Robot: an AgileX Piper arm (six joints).
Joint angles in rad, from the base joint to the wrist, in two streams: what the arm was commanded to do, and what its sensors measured. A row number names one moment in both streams.
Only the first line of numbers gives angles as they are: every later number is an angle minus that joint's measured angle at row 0.
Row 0, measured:
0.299 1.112 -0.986 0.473 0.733 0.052
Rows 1 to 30, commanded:
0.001 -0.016 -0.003 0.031 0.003 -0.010
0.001 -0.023 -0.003 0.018 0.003 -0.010
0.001 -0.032 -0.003 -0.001 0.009 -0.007
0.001 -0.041 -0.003 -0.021 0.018 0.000
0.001 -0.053 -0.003 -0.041 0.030 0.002
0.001 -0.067 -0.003 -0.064 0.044 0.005
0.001 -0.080 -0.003 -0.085 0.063 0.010
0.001 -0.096 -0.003 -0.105 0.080 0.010
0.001 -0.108 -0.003 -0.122 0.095 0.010
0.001 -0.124 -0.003 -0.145 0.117 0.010
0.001 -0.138 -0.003 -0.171 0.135 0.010
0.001 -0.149 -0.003 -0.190 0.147 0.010
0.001 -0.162 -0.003 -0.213 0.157 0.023
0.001 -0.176 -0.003 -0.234 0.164 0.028
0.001 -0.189 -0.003 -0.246 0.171 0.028
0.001 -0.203 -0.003 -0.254 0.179 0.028
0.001 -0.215 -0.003 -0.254 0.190 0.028
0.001 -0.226 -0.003 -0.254 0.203 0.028
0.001 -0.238 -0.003 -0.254 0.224 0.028
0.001 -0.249 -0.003 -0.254 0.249 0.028
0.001 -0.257 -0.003 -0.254 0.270 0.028
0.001 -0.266 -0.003 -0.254 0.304 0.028
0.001 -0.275 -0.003 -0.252 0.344 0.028
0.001 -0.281 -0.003 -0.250 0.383 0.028
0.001 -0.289 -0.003 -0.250 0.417 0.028
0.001 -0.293 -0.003 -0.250 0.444 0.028
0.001 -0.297 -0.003 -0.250 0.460 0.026
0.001 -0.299 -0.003 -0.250 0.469 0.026
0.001 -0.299 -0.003 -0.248 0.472 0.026
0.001 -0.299 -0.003 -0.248 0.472 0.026
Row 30, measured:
0.000 -0.288 0.000 -0.245 0.438 0.029
